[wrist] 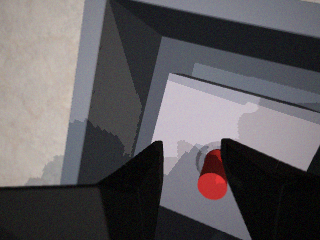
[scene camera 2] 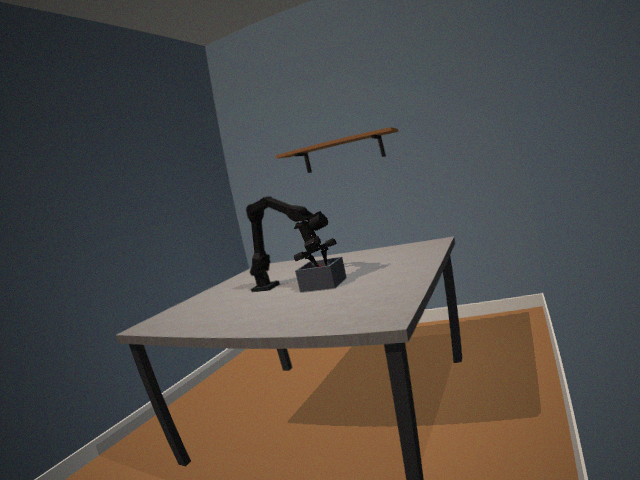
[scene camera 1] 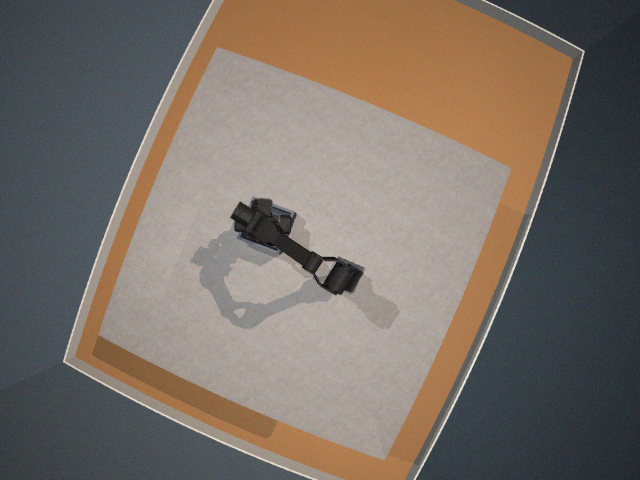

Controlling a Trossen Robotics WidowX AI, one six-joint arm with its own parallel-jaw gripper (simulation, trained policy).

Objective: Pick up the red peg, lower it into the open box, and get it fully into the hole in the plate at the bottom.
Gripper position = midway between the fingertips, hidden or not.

Note:
In view: my gripper [wrist: 191, 147], a grey box [scene camera 2: 310, 278], a red peg [wrist: 212, 183] and a pale plate [wrist: 195, 114].
The grey box shows as well in the wrist view [wrist: 124, 61]. Scene camera 2 does not show the pale plate, which is hidden by the grey box.

